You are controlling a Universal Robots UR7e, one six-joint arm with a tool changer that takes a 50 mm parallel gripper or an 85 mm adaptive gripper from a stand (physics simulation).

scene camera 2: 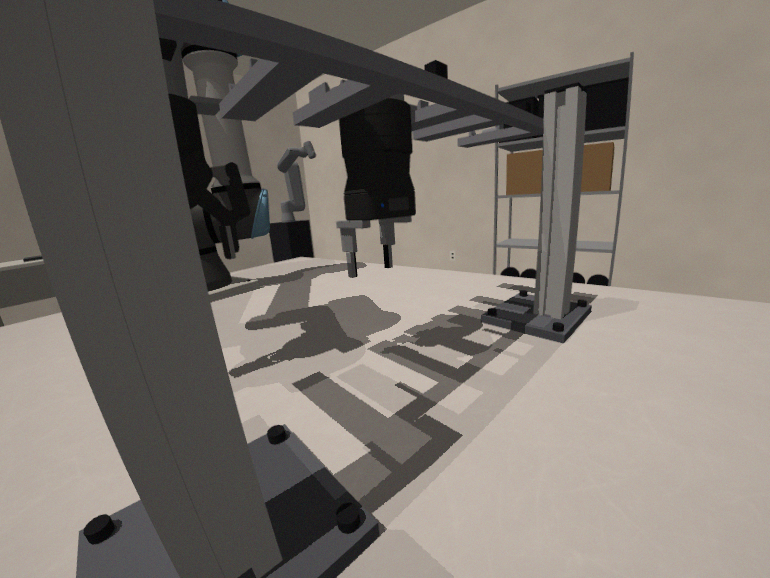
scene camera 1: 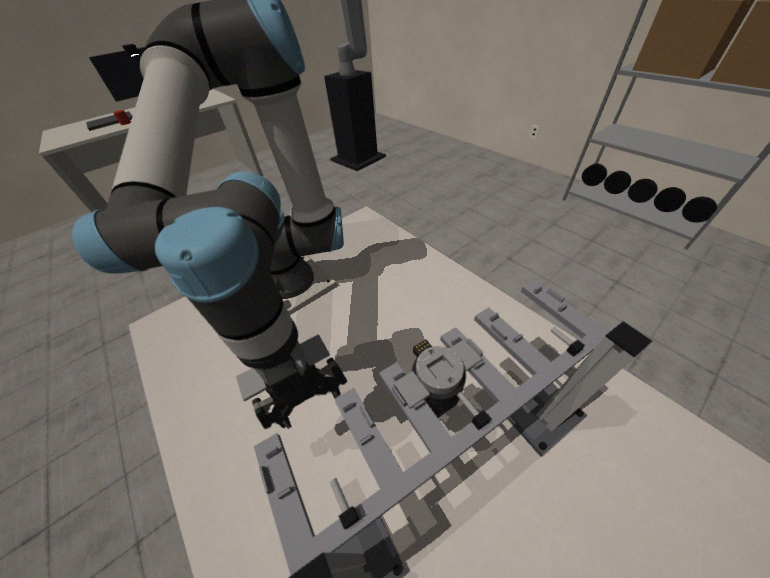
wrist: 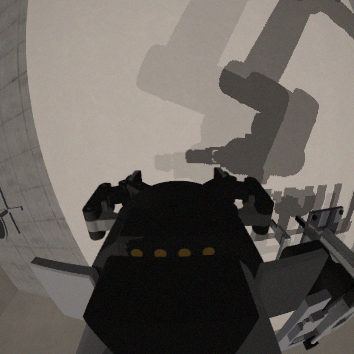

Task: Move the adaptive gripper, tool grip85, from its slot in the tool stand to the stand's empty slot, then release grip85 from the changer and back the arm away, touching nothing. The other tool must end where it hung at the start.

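Frame: origin at the arm's base, x ahead, y left, z up, level; centimetres.
Seen in the pictures: arm's base, origin of its link: (scene camera 1: 290,281).
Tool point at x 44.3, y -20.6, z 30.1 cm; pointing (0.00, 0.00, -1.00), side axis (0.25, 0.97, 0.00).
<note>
Pixels of each thing's top centre, then the offset from my tool point to it. "spot": a spot on its surface instead.
- adaptive gripper grip85, centre of its top: (wrist: 177,334) (scene camera 1: 279,357) dx -0.4, dy +0.1, dz +0.0 cm
- left prong, a spot on its surface: (scene camera 1: 291,500) spot: dx +13.4, dy -8.5, dz -3.4 cm
- right prong, a spot on its surface: (scene camera 1: 377,451) spot: dx +16.8, dy +1.4, dz -3.4 cm
- tool, centre of its top: (scene camera 2: 370,92) (wrist: 344,317) (scene camera 1: 437,363) dx +15.6, dy +14.5, dz -1.6 cm
- far post, a spot on its surface: (scene camera 2: 559,205) (scene camera 1: 579,390) spot: dx +33.0, dy +32.5, dz -14.6 cm
The adaptive gripper grip85 (scene camera 1: 304,403) (wrist: 177,176) hangs from the arm's wrist, fingers spread, nothing between them: open. In scene camera 1 it is off the stand, behind the open ends of the near slot's prongs. In scene camera 2 one dark finger (scene camera 2: 230,239) shows beside the near post, which hides part of the tool. The tool stand (scene camera 1: 404,485) (scene camera 2: 373,60) has three slots. The near slot, between a left prong (scene camera 1: 291,500) and a right prong (scene camera 1: 377,451), is empty. The other tool (scene camera 1: 440,374) (scene camera 2: 377,161) hangs in the middle slot. The far slot's prongs (scene camera 1: 528,357) (scene camera 1: 578,320) hold no tool.
The stand's near post (scene camera 2: 186,311) and far post (scene camera 1: 578,385) (scene camera 2: 559,205) carry the crossbar. Black-tipped pins (scene camera 1: 348,516) (scene camera 1: 480,418) (scene camera 1: 575,347) stick out from it between the prongs. A shelf unit (scene camera 1: 684,149), a desk (scene camera 1: 80,136) and a dark pedestal (scene camera 1: 352,118) stand farther back.
</note>
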